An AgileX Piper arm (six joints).
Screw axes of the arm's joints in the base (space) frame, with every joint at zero. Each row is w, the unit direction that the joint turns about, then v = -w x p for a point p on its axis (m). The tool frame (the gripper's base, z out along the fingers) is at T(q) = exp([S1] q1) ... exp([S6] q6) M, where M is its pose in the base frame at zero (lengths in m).
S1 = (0, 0, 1, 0.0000, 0.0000, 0.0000)
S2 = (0, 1, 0, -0.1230, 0.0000, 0.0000)
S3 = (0, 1, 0, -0.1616, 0.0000, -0.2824)
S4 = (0.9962, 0, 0.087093, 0.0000, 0.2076, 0.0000)
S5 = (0, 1, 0, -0.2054, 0.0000, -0.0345)
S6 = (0.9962, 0, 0.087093, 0.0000, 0.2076, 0.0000)
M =
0.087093 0 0.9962 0.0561
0 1 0 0.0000
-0.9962 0 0.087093 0.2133
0 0 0 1
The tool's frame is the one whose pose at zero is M.
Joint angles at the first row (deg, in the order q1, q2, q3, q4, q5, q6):
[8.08, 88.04, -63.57, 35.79, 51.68, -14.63]
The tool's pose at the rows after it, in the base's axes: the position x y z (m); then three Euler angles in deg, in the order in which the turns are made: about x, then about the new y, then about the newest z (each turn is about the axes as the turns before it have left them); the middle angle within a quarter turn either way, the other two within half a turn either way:
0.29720, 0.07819, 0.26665, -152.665, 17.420, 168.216
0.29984, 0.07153, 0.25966, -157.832, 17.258, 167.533
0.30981, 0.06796, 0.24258, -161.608, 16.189, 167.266
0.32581, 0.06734, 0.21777, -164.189, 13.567, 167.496
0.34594, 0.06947, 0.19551, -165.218, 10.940, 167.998
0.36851, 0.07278, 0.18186, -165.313, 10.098, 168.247
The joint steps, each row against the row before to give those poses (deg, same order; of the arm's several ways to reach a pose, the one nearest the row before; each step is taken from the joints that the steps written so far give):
[0.00, 0.00, 0.00, -5.84, 0.00, 0.27]
[0.01, 0.76, 0.00, -6.04, -0.66, 1.28]
[-0.01, 3.14, -0.19, -3.80, -1.69, 0.23]
[0.01, 5.44, -1.36, -2.17, -1.24, 0.00]
[0.00, 6.22, -3.42, -0.62, -0.06, 0.07]
[-0.01, 5.54, -5.00, 0.00, 0.34, 0.11]

